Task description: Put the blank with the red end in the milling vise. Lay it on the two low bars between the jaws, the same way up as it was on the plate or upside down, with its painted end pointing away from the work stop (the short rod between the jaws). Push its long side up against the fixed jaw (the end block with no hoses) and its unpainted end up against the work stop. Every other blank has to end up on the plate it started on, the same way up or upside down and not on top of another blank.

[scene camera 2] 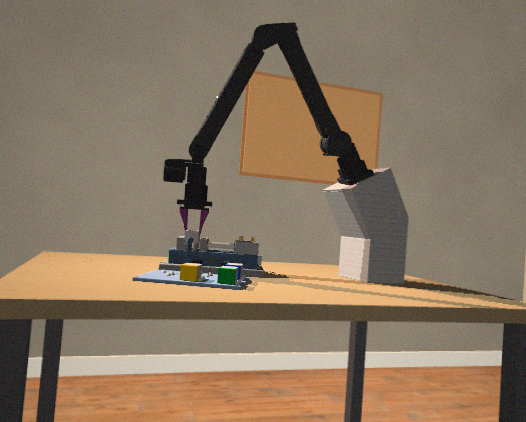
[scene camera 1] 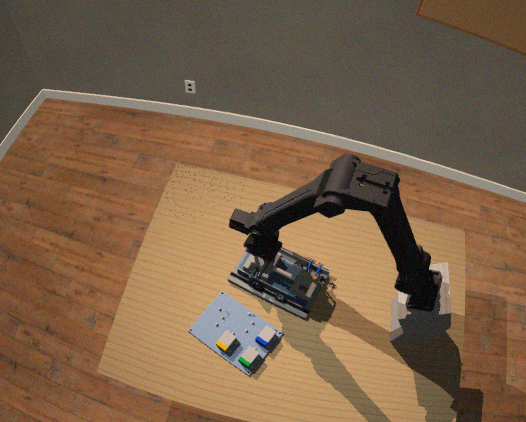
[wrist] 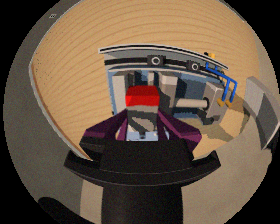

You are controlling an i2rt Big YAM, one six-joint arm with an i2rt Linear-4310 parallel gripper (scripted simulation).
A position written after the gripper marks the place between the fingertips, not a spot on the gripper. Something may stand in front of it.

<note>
In view: the gripper [scene camera 2: 192, 233] and a red-ended blank [wrist: 142, 102].
</note>
